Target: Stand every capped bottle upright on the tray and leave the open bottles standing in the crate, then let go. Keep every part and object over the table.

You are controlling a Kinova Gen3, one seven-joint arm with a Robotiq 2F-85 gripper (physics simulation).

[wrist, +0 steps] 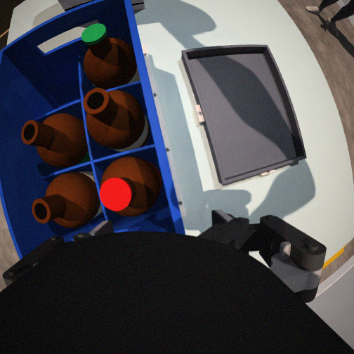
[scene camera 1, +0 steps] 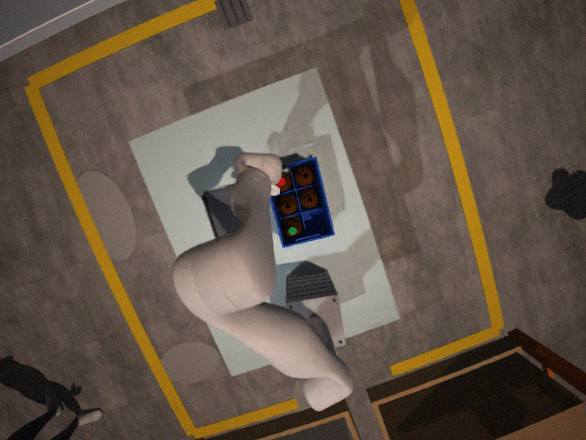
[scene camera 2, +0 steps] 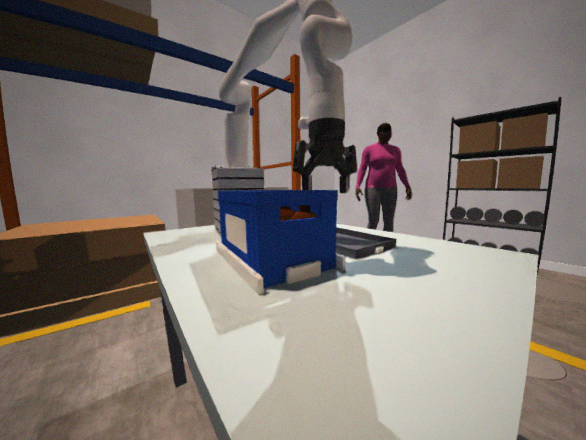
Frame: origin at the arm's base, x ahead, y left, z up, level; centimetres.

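Seen in the pictures: gripper, fingertip midpoint: (scene camera 2: 326,193); arm's base at its link origin: (scene camera 1: 315,330) (scene camera 2: 236,167).
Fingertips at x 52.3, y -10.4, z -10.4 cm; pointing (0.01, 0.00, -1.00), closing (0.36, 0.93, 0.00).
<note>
Offsets run from my fingertips to a thing's top centre. "spot": to the spot under its first point. Level surfaces: height alone.
The blue crate @(dx -13.6, dy -4.5, dz +0.8 cm) (scene camera 1: 326,201) (scene camera 2: 300,245) (wrist: 30,75) stands on the table. In it a red-capped bottle @(dx -4.3, dy -2.4, dz -0.5 cm) (scene camera 1: 281,182) (wrist: 142,182) stands in the near right compartment of the wrist view, and a green-capped bottle @(dx -21.2, dy +2.1, dz -0.5 cm) (scene camera 1: 292,231) (wrist: 110,65) in the far right one. Three open brown bottles @(dx -6.4, dy -10.8, dz -0.5 cm) (scene camera 1: 304,176) (wrist: 115,120) stand in other compartments; one compartment is empty. The dark grey tray @(spot: dx -6.7, dy +26.0, dz -16.3 cm) (scene camera 1: 223,220) (scene camera 2: 367,245) (wrist: 220,100) lies flat beside the crate and holds no bottle. My gripper (scene camera 2: 326,185) (wrist: 162,227) is open and empty, pointing down above the crate, near the red-capped bottle. The arm hides it in scene camera 1.
Pale strips @(spot: dx -9.8, dy -16.1, dz -14.7 cm) (scene camera 2: 240,267) stand along the crate's foot on the pale table @(dz -16.8 cm) (scene camera 1: 170,150) (scene camera 2: 425,325). A grey ribbed block (scene camera 1: 310,287) (scene camera 2: 238,178) stands beyond the crate's green-cap end. A person (scene camera 2: 382,162) stands on the floor behind the table.
</note>
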